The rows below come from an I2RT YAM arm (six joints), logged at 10 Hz.
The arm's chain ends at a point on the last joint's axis. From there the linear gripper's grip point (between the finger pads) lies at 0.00 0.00 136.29 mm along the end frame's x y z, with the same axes.
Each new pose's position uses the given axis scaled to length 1; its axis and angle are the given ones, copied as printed.
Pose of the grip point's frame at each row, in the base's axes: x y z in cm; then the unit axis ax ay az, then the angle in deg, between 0 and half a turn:
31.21 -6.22 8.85 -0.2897 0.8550 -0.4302 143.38
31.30 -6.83 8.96 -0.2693 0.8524 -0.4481 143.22
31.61 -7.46 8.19 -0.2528 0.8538 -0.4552 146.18
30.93 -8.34 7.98 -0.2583 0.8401 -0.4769 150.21
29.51 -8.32 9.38 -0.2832 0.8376 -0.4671 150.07
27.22 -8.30 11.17 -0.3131 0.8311 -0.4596 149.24
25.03 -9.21 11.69 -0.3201 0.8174 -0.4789 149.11
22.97 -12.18 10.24 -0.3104 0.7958 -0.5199 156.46
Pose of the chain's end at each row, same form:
21.20 0.46 15.24 -0.2897 0.8550 -0.4302 143.38
21.38 0.35 14.95 -0.2693 0.8524 -0.4481 143.22
22.26 0.32 14.34 -0.2528 0.8538 -0.4552 146.18
22.11 0.11 14.02 -0.2583 0.8401 -0.4769 150.21
20.45 -0.29 15.64 -0.2832 0.8376 -0.4671 150.07
17.78 -0.80 17.53 -0.3131 0.8311 -0.4596 149.24
15.43 -1.54 17.58 -0.3201 0.8174 -0.4789 149.11
14.42 -3.06 15.67 -0.3104 0.7958 -0.5199 156.46

